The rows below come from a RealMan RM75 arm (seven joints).
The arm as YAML. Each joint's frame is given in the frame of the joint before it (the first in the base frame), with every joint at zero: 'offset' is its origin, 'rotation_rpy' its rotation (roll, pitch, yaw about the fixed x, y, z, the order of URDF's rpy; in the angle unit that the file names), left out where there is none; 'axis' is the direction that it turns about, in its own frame. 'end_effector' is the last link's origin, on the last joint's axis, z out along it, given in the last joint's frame.
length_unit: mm
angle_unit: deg
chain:
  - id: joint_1
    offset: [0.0, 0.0, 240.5]
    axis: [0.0, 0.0, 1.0]
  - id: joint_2
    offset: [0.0, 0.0, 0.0]
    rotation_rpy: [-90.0, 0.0, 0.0]
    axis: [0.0, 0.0, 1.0]
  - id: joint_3
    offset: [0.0, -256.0, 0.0]
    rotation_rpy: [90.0, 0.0, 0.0]
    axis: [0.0, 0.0, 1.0]
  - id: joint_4
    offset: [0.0, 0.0, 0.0]
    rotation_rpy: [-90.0, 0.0, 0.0]
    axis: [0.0, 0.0, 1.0]
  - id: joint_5
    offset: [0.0, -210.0, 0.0]
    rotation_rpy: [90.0, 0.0, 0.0]
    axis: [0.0, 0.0, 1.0]
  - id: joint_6
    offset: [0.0, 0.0, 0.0]
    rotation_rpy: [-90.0, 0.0, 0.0]
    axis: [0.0, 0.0, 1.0]
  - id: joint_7
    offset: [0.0, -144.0, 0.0]
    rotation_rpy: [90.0, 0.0, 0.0]
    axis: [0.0, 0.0, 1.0]
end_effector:
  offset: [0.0, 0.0, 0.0]
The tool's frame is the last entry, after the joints.
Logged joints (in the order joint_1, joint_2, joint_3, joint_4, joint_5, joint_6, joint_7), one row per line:
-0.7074, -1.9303, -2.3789, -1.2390, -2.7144, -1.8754, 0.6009
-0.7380, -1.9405, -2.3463, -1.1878, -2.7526, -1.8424, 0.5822
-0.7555, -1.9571, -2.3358, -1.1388, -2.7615, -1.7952, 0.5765
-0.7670, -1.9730, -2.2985, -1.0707, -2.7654, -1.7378, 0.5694
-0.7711, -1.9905, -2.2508, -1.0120, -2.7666, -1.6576, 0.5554
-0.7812, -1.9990, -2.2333, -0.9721, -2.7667, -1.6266, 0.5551
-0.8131, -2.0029, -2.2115, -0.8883, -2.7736, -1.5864, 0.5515
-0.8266, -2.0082, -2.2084, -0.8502, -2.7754, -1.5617, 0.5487
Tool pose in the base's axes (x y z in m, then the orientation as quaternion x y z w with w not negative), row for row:
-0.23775, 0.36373, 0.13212, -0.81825, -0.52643, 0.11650, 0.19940
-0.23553, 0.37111, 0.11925, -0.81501, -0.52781, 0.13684, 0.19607
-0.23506, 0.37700, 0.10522, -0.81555, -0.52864, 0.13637, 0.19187
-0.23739, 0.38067, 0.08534, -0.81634, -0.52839, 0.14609, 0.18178
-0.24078, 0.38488, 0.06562, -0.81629, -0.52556, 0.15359, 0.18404
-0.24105, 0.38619, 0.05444, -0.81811, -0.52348, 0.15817, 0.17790
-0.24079, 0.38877, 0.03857, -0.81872, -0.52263, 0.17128, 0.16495
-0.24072, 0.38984, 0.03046, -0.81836, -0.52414, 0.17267, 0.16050
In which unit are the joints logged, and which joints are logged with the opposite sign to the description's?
The joints are logged in radians. Opposite sign: joint_5.
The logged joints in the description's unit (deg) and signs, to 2 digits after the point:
-40.53, -110.60, -136.30, -70.99, 155.52, -107.45, 34.43
-42.28, -111.18, -134.43, -68.06, 157.71, -105.56, 33.36
-43.29, -112.13, -133.83, -65.25, 158.22, -102.86, 33.03
-43.95, -113.04, -131.69, -61.35, 158.45, -99.57, 32.62
-44.18, -114.05, -128.96, -57.98, 158.51, -94.97, 31.82
-44.76, -114.53, -127.96, -55.70, 158.52, -93.20, 31.80
-46.59, -114.76, -126.71, -50.90, 158.92, -90.89, 31.60
-47.36, -115.06, -126.53, -48.71, 159.02, -89.48, 31.44

